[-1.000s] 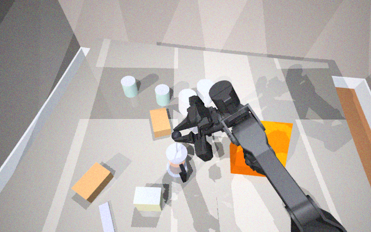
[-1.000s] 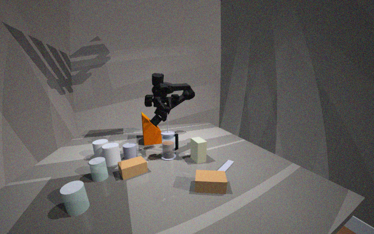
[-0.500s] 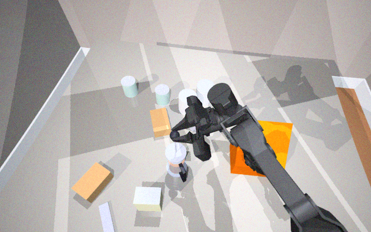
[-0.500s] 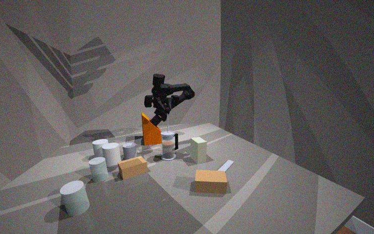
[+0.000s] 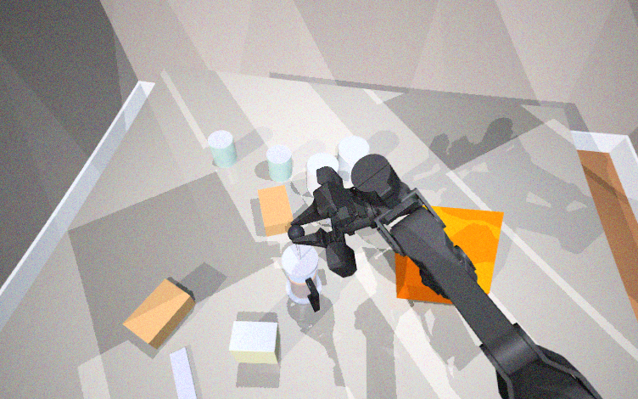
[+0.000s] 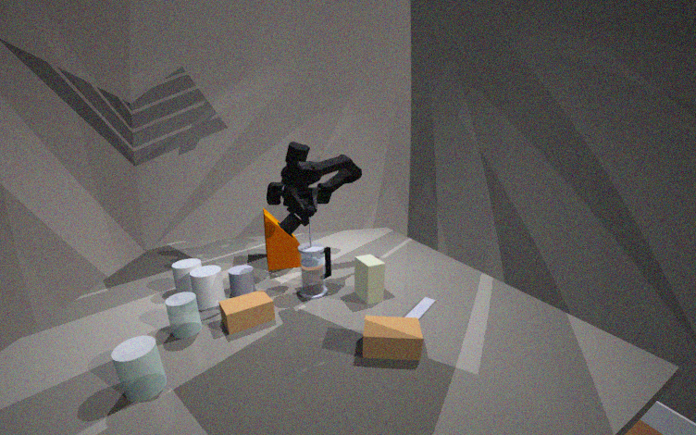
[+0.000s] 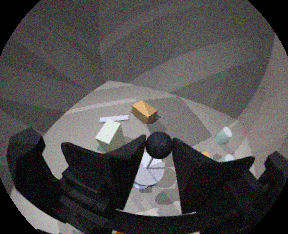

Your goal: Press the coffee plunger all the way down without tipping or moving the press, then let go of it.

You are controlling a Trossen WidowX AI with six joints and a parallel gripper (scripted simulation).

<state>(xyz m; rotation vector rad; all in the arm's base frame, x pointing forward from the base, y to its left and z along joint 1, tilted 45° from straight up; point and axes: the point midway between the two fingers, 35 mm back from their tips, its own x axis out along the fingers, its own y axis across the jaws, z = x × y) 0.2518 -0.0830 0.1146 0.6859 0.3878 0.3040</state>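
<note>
My gripper tip is 20 mm past the coffee press, 20 mm to the right of it and 120 mm above it. Round my gripper tip: pale box (60 mm ahead, 140 mm to the left, 190 mm below); then flat white strip (190 mm ahead, 220 mm to the left, 240 mm below).
</note>
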